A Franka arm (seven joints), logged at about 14 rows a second.
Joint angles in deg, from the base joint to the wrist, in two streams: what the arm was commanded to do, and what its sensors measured. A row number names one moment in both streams.
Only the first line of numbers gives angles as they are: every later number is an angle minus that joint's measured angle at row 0.
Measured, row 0: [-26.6, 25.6, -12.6, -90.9, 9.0, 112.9, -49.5]
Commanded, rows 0 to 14: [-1.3, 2.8, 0.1, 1.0, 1.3, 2.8, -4.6]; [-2.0, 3.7, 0.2, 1.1, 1.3, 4.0, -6.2]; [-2.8, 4.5, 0.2, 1.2, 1.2, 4.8, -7.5]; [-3.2, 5.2, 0.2, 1.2, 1.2, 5.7, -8.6]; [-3.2, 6.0, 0.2, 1.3, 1.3, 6.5, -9.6]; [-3.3, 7.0, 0.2, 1.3, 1.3, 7.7, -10.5]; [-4.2, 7.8, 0.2, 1.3, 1.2, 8.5, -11.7]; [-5.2, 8.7, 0.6, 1.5, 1.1, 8.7, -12.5]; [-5.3, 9.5, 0.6, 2.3, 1.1, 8.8, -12.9]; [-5.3, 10.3, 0.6, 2.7, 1.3, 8.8, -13.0]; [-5.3, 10.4, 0.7, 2.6, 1.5, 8.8, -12.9]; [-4.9, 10.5, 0.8, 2.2, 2.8, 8.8, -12.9]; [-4.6, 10.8, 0.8, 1.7, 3.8, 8.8, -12.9]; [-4.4, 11.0, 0.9, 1.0, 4.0, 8.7, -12.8]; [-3.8, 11.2, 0.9, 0.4, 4.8, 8.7, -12.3]
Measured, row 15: [-4.5, 10.7, 0.9, 0.9, 2.7, 8.6, -11.6]
